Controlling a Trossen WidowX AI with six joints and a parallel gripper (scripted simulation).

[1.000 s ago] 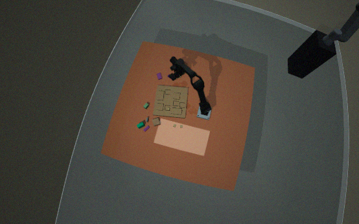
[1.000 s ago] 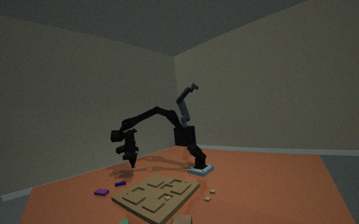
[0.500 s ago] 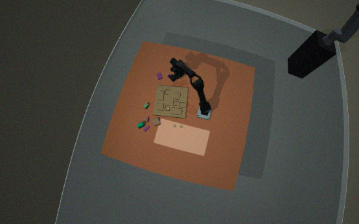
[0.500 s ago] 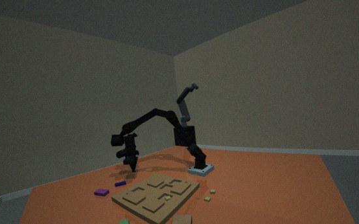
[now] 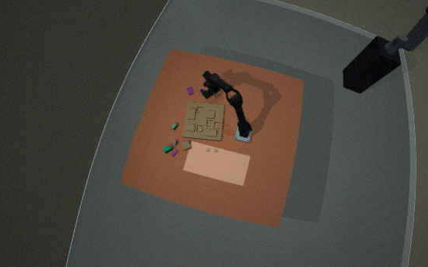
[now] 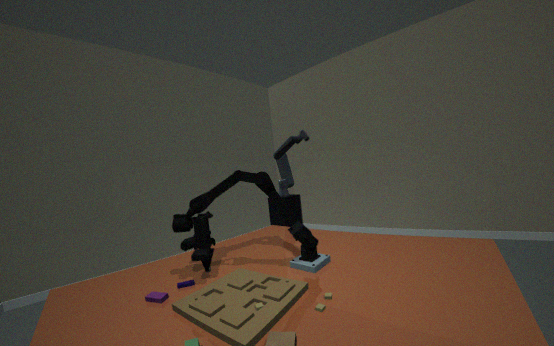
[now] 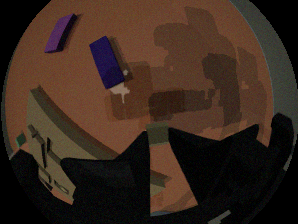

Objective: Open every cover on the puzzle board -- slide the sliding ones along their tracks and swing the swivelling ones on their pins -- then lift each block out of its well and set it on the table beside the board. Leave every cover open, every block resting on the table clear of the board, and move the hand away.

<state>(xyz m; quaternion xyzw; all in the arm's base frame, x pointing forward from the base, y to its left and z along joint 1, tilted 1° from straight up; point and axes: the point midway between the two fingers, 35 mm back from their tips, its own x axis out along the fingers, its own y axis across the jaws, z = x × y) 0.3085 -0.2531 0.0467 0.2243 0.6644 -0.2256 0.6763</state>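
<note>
Right now the tan puzzle board is 250 mm to the left of my gripper tip, 20 mm below it and 20 mm ahead of it. Round my gripper tip: dark purple block (90 mm ahead, 30 mm below, 10 mm to the right).
</note>
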